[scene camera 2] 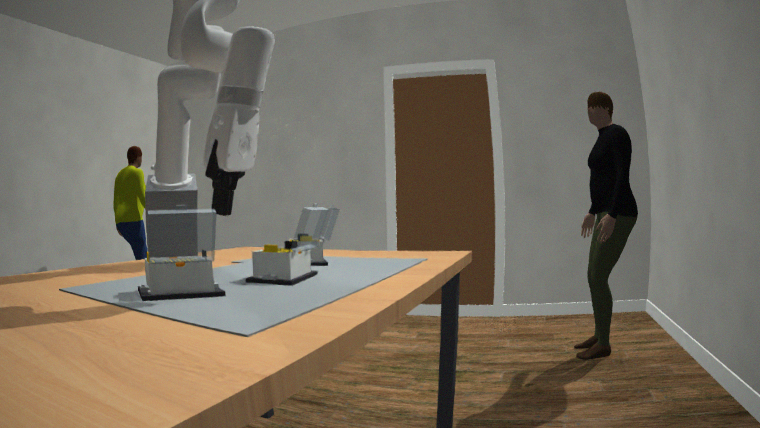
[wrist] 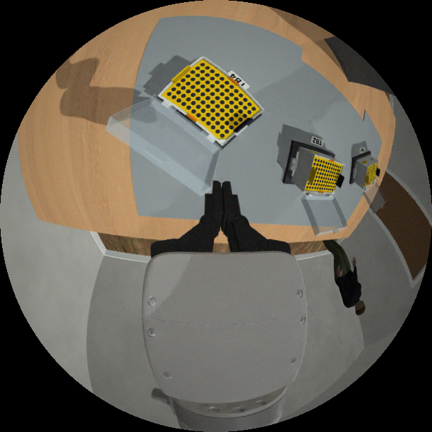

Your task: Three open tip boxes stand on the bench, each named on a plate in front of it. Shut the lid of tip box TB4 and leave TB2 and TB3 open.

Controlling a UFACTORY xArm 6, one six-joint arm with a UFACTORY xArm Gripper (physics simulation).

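Observation:
Tip box TB4 has its clear lid raised, over a yellow rack with dark holes. Its plate reads TB4. Tip box TB2 stands open in the middle, with its lid raised. The farthest box is open; its plate is too small to read. My gripper is shut and empty. It is above the mat on the raised lid's side of TB4, its tips near a lid corner; contact cannot be told.
The boxes stand on a grey mat on the wooden bench. The grey arm base stands behind TB4. A person in black and one in yellow stand away from the bench.

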